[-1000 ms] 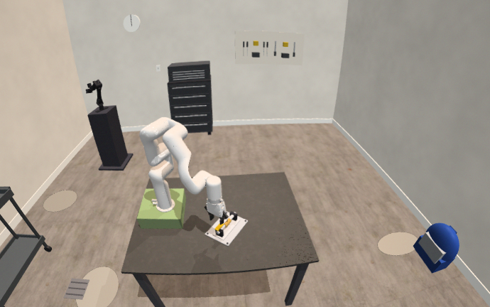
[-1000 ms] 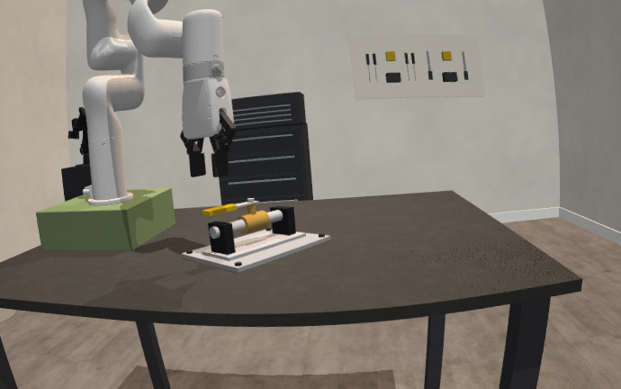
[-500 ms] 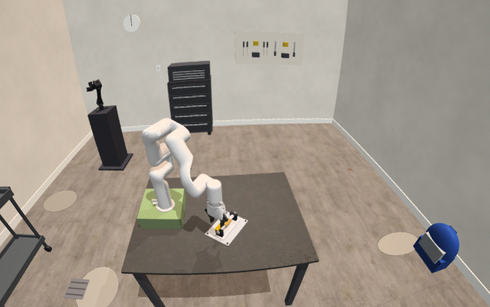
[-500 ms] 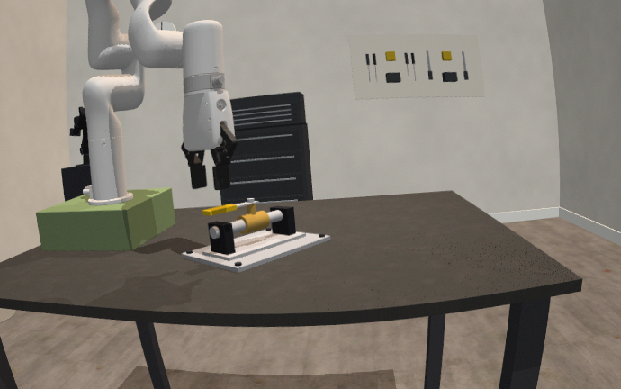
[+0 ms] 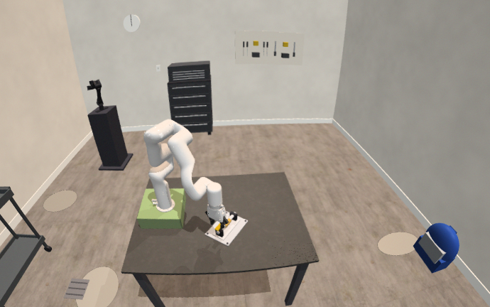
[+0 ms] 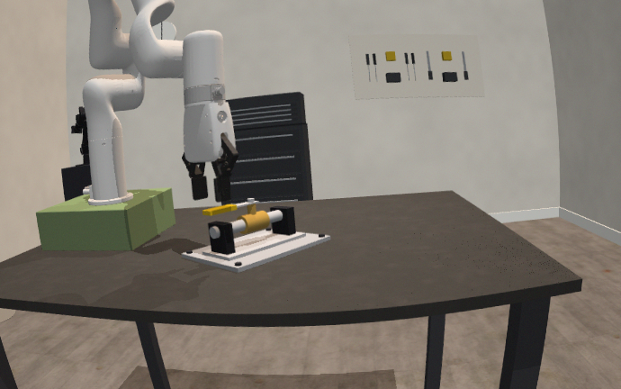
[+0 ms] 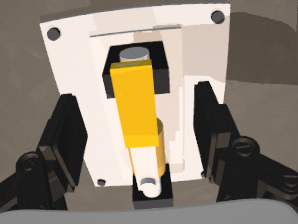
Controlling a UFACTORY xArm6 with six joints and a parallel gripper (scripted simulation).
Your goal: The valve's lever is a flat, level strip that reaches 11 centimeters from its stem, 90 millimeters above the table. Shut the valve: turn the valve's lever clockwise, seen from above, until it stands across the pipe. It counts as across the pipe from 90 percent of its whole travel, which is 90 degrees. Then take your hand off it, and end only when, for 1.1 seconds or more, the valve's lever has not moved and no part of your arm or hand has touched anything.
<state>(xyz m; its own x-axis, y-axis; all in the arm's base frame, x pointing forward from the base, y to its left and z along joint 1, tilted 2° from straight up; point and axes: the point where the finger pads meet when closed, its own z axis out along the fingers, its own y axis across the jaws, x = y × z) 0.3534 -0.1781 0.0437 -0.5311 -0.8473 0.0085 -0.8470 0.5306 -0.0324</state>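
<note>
Now: hand 40 mm to the right of the valve lever, 30 mm short of it and 30 mm above it.
</note>
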